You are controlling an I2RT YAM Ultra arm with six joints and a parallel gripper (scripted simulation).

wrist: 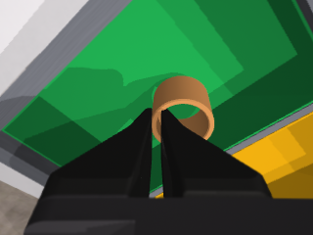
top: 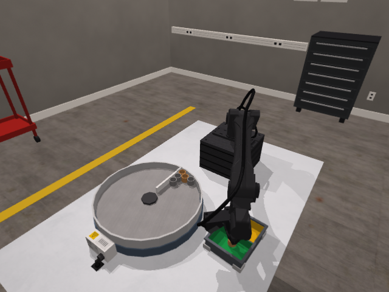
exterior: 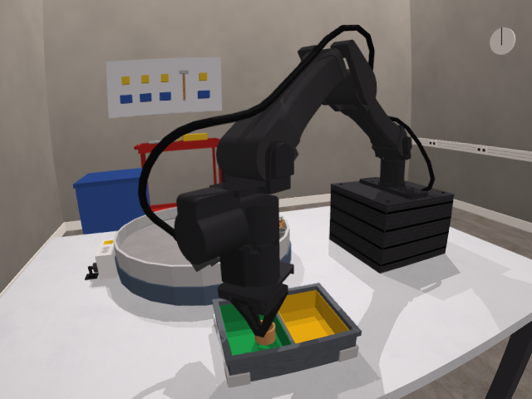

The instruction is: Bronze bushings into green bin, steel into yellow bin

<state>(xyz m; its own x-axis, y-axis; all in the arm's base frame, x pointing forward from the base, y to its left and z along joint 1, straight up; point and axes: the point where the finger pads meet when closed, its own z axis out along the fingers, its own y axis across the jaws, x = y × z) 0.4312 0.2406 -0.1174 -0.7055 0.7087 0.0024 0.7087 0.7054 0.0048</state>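
The green bin lies 20 mm below my hand, 10 mm to the right of it and 10 mm ahead of it. Also, from my hand: dark grey tray 40 mm behind, 10 mm to the right, 10 mm below; turntable 360 mm to the right, 30 mm ahead, 10 mm above; yellow bin 80 mm behind, 20 mm below.
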